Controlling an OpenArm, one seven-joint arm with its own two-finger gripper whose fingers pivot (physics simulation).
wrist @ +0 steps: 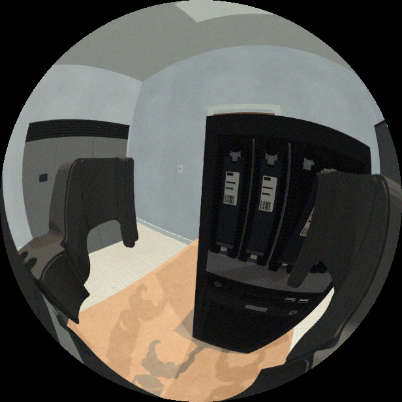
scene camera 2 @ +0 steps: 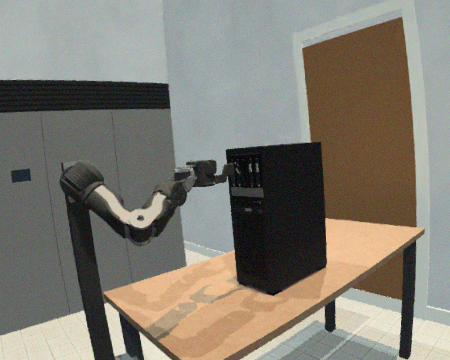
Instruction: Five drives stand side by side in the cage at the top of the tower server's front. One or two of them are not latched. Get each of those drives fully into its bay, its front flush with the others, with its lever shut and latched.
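The black tower server (scene camera 2: 295,215) (wrist: 250,320) stands upright on the table, its drive cage at the top front. In the wrist view the leftmost drive (wrist: 231,220) and the second drive (wrist: 265,220) stand upright side by side, with white labels on their levers. The third drive (wrist: 295,242) shows a dark, slanted front part with a tilted label, partly behind the right finger; whether its lever is latched cannot be told. The drives farther right are mostly hidden by that finger. My gripper (scene camera 2: 230,171) (wrist: 210,215) is open and empty, its fingers spread wide at the cage front, the right one before the right-hand bays.
The wooden table (scene camera 2: 370,232) (wrist: 125,330) carries the server. Grey cabinets (scene camera 2: 85,210) (wrist: 107,145) stand at the left. A brown door (scene camera 2: 360,125) is behind the table. Below the cage are a grey strip (scene camera 2: 247,192) and a front panel with ports (wrist: 290,300).
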